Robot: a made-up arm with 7 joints.
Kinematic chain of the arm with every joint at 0, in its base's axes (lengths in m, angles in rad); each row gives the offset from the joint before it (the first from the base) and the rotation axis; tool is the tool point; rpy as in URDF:
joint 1: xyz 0 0 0.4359 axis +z
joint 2: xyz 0 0 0 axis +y
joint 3: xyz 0 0 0.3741 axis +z
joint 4: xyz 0.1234 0 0 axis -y
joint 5: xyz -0.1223 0 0.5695 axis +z
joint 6: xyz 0 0 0 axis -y
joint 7: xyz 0.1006 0 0 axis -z
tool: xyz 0 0 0 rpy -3.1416 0 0
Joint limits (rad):
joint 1: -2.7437..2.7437
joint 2: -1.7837..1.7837
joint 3: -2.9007..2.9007
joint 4: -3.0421..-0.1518
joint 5: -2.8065..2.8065
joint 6: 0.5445..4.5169
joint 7: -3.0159..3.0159
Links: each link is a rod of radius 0.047 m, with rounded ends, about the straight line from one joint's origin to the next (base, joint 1, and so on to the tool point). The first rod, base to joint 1, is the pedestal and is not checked.
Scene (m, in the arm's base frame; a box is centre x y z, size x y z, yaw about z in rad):
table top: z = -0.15
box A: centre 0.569 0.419 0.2 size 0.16 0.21 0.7 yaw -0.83
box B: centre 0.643 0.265 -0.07 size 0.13 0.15 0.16 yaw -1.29
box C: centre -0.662 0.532 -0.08 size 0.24 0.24 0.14 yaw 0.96
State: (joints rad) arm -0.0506 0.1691 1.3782 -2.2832 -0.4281 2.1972 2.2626
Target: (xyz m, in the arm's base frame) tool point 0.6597 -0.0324 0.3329
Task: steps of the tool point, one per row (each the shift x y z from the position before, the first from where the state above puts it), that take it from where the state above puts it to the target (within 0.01 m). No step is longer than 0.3 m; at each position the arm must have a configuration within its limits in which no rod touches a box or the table.
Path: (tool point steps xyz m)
1: 0.2358 -0.0443 0.0861
2: 0.2228 -0.1431 0.0858
3: 0.1663 -0.2357 0.0806
4: 0.0005 -0.0757 -0.1804
5: -0.0435 -0.1200 -0.1402
6: -0.0866 -0.1285 -0.0960

